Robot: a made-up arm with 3 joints.
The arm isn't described. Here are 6 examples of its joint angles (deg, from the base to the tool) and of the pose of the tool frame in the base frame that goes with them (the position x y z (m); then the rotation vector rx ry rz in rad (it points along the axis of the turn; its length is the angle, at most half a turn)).
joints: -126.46 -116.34 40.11
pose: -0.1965 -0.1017 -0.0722 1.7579 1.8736 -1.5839
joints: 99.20 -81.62 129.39
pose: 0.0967 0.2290 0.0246 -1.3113 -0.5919 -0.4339
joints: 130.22 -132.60 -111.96
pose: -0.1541 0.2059 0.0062 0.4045 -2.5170 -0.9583
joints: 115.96 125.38 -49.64
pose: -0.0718 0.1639 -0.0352 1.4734 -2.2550 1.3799
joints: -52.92 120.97 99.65
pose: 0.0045 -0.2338 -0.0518 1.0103 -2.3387 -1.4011
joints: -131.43 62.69 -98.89
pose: -0.1092 -0.1128 -0.0648 -1.0026 0.4710 -0.5095
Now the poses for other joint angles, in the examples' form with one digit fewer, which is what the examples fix.
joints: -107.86 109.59 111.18
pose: -0.189 -0.138 -0.062 -0.066 2.292 1.525
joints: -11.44 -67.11 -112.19
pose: 0.184 -0.053 0.040 1.162 0.623 1.531
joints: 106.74 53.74 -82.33
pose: -0.045 0.156 -0.043 -0.287 1.329 -2.675
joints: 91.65 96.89 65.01
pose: 0.116 0.179 -0.009 1.668 -0.344 0.348
